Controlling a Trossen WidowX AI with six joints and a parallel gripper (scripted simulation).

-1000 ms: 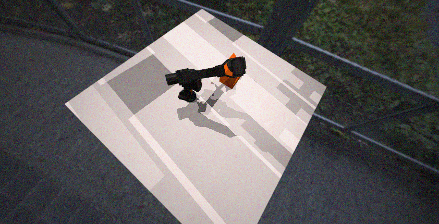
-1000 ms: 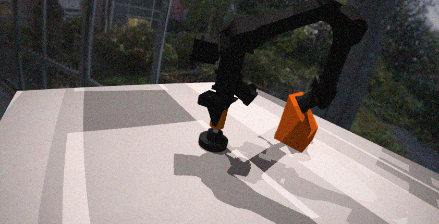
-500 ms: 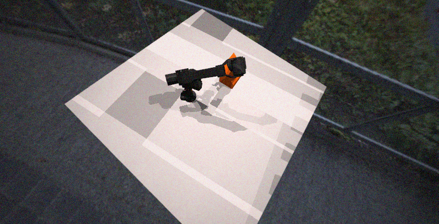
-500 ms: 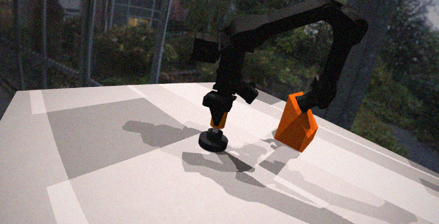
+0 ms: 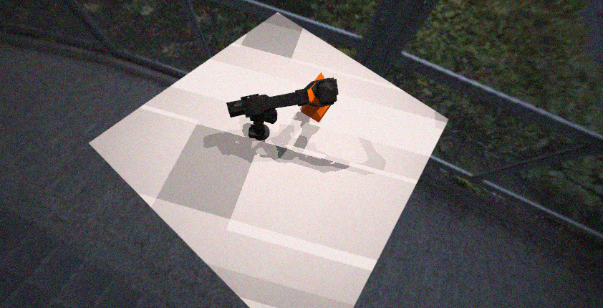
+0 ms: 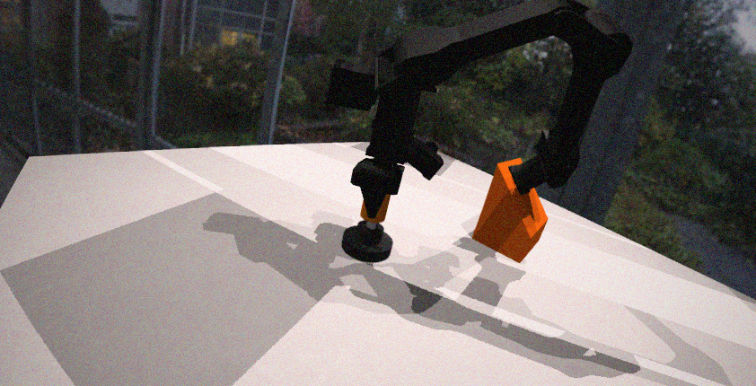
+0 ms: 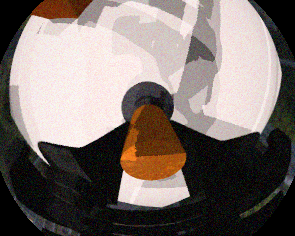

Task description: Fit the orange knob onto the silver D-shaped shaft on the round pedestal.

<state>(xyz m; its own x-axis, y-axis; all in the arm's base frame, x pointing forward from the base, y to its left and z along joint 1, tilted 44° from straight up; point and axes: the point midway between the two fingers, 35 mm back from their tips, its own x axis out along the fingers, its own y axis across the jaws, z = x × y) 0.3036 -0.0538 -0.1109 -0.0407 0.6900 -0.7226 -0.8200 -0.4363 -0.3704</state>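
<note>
The orange knob lies 3 cm above my gripper tip. The rest, counted from my gripper tip: pedestal: 4 cm below.
</note>
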